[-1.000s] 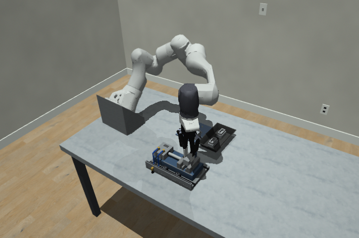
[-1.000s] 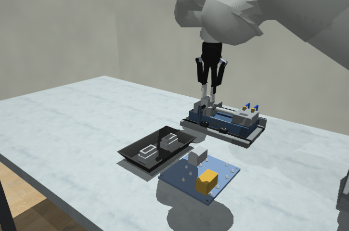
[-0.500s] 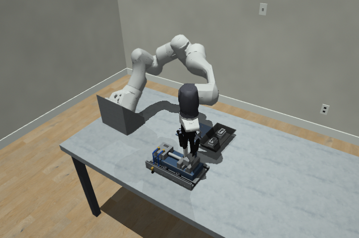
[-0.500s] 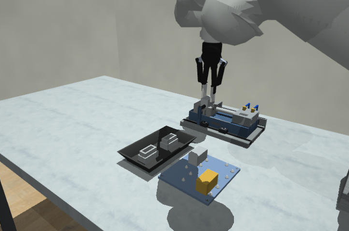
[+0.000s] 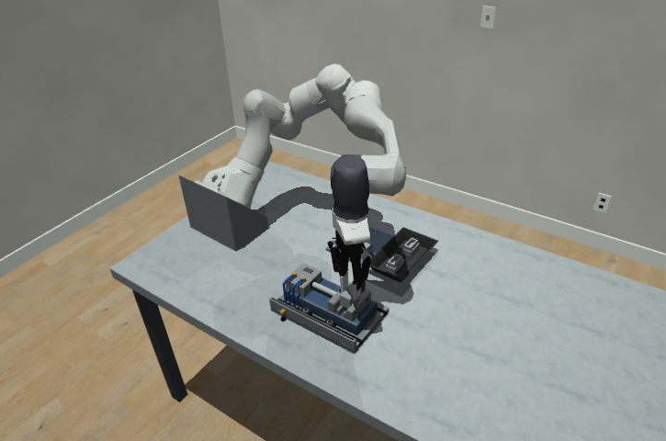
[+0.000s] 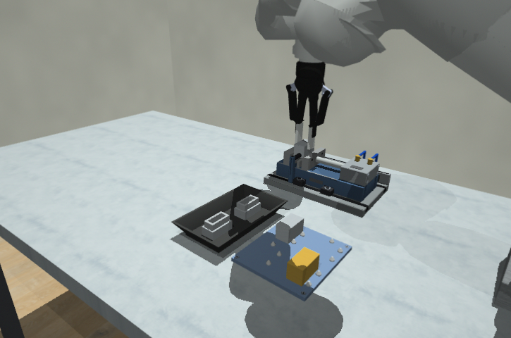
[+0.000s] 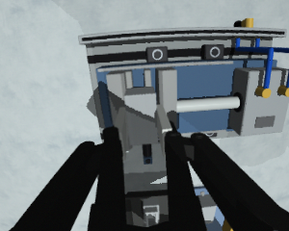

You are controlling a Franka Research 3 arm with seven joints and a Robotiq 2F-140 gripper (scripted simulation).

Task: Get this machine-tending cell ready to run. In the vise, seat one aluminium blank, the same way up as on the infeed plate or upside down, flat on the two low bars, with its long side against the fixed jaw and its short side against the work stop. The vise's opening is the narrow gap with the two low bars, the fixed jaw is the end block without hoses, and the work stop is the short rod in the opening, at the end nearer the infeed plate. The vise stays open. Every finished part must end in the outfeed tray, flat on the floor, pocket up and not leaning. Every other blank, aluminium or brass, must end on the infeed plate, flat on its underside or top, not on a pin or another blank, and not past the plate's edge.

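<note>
The fixed jaw lies 60 mm below my hand and 30 mm ahead of it. Round my hand: brass blank (360 mm to the left, 230 mm behind, 110 mm below).
</note>
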